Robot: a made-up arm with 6 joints. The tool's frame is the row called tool.
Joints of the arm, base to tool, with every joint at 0 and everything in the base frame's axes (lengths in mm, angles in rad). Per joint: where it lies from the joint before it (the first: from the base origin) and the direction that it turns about. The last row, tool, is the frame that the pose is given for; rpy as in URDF.
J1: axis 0 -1 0 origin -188 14 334
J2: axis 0.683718 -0.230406 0.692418 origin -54 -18 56
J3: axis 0 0 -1 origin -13 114 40
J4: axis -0.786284 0.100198 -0.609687 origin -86 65 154
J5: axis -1 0 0 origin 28 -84 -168
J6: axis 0.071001 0.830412 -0.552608 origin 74 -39 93
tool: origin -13 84 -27 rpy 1.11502 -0.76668 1.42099
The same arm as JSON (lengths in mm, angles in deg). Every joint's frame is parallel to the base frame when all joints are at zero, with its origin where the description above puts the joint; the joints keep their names.
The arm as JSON. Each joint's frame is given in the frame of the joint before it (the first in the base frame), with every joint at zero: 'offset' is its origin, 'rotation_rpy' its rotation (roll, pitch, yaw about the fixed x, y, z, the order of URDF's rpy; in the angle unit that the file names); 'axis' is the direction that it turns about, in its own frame. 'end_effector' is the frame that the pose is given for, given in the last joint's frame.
{"length_unit": "mm", "angle_unit": "deg", "chain": [
  {"id": "J1", "offset": [-188.0, 14.0, 334.0], "rotation_rpy": [0.0, 0.0, 0.0], "axis": [0.0, -1.0, 0.0]},
  {"id": "J2", "offset": [-54.0, -18.0, 56.0], "rotation_rpy": [0.0, 0.0, 0.0], "axis": [0.683718, -0.230406, 0.692418]},
  {"id": "J3", "offset": [-13.0, 114.0, 40.0], "rotation_rpy": [0.0, 0.0, 0.0], "axis": [0.0, 0.0, -1.0]},
  {"id": "J4", "offset": [-86.0, 65.0, 154.0], "rotation_rpy": [0.0, 0.0, 0.0], "axis": [-0.786284, 0.100198, -0.609687]},
  {"id": "J5", "offset": [28.0, -84.0, -168.0], "rotation_rpy": [0.0, 0.0, 0.0], "axis": [-1.0, 0.0, 0.0]},
  {"id": "J6", "offset": [74.0, -39.0, 93.0], "rotation_rpy": [0.0, 0.0, 0.0], "axis": [0.071001, 0.830412, -0.552608]}
], "end_effector": {"offset": [-13.0, 84.0, -27.0], "rotation_rpy": [63.89, -43.93, 81.42]}}

